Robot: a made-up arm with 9 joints. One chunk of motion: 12 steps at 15 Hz.
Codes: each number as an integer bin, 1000 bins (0 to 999) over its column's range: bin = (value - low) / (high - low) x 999, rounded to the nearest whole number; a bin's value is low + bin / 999 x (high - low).
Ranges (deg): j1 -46..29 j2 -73..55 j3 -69..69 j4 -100..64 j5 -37..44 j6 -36..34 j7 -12..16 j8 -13..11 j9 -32..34
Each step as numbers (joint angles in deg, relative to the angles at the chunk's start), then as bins.
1 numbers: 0.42 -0.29 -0.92 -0.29 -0.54 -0.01 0.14 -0.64 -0.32
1 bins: 618 567 493 607 450 514 433 514 480
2 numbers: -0.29 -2.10 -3.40 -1.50 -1.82 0.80 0.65 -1.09 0.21
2 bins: 609 553 475 600 434 525 451 496 488
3 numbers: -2.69 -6.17 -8.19 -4.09 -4.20 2.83 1.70 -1.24 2.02
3 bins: 577 522 440 584 405 554 489 490 515
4 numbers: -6.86 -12.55 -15.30 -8.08 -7.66 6.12 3.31 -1.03 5.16
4 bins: 521 472 389 560 362 601 546 498 562
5 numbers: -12.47 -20.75 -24.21 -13.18 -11.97 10.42 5.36 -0.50 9.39
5 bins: 447 408 324 529 309 662 619 520 626
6 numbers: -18.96 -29.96 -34.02 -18.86 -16.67 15.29 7.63 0.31 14.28
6 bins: 360 336 253 494 251 732 700 554 701
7 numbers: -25.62 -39.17 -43.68 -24.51 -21.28 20.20 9.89 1.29 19.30
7 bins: 271 264 183 460 194 802 781 595 776
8 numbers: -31.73 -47.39 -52.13 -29.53 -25.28 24.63 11.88 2.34 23.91
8 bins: 190 200 122 429 145 865 852 639 846
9 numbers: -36.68 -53.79 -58.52 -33.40 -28.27 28.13 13.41 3.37 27.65
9 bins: 124 150 76 406 108 915 907 681 903
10 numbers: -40.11 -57.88 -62.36 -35.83 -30.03 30.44 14.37 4.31 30.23
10 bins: 78 118 48 391 86 948 941 721 942
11 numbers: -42.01 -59.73 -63.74 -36.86 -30.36 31.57 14.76 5.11 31.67
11 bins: 53 104 38 385 82 964 955 754 964
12 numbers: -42.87 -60.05 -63.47 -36.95 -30.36 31.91 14.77 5.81 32.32
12 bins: 42 101 40 384 82 969 955 783 974
